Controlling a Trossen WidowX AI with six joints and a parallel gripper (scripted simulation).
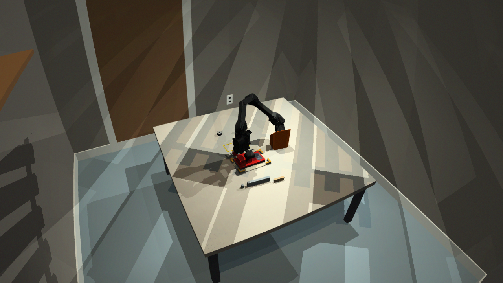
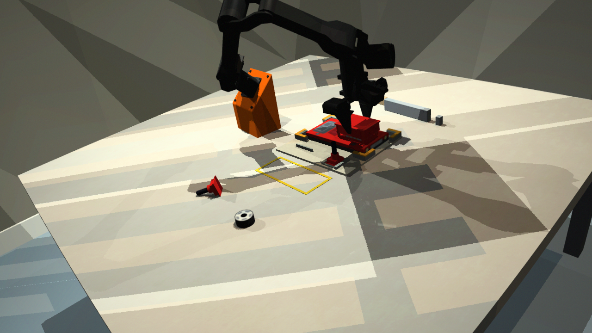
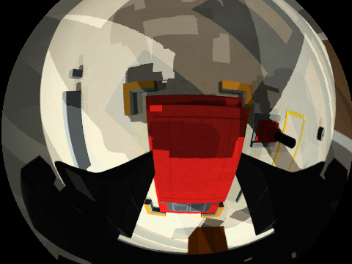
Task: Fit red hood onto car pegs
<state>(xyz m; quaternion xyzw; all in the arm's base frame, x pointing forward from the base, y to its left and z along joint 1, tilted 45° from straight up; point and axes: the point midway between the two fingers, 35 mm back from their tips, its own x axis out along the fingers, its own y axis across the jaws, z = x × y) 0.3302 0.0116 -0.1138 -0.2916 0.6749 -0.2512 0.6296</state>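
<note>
My gripper tip is 1 cm below the red hood. Also, from my gripper tip: black wheel (39 cm to the right, 4 cm below, 4 cm ahead).
</note>
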